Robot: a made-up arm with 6 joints.
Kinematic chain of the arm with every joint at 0, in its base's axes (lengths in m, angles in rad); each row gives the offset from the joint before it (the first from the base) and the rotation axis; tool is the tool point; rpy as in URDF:
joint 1: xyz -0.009 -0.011 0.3 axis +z
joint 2: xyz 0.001 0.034 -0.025 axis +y
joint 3: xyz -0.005 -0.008 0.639 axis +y
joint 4: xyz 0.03 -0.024 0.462 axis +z
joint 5: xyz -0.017 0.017 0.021 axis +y
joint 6: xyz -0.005 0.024 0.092 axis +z
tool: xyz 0.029 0.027 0.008 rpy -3.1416 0 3.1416
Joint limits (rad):
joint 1: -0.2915..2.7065
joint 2: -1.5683..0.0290
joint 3: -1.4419..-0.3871
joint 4: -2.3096..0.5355
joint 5: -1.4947..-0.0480
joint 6: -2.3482..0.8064
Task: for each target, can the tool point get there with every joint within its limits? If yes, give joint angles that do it. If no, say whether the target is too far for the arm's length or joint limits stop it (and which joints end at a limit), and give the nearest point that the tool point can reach.
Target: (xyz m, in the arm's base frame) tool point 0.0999 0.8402 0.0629
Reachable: no: joint limits stop it (at a limit: joint 1, joint 2, joint 3, joint 5, joint 6) | nearest point -0.6011 0.2930 -0.2167 | short by 0.932 m
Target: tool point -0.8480 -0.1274 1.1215
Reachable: yes | joints 0.1460 -0.5478 -0.6578 -1.7749 -0.2512 0.0209
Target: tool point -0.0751 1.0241 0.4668
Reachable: no: joint limits stop it (at a limit: joint 1, joint 3, joint 5, joint 6) | nearest point -0.6796 0.3312 0.6682 | short by 0.941 m
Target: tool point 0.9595 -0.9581 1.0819
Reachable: no: too far | nearest point 0.7445 -0.7479 0.9029 | short by 0.350 m
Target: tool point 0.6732 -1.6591 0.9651
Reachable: no: too far | nearest point 0.4285 -1.0680 0.7177 | short by 0.686 m
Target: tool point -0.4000 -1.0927 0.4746
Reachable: yes | joints 1.2591 -1.0826 -0.8233 -1.5679 -0.4073 0.1383
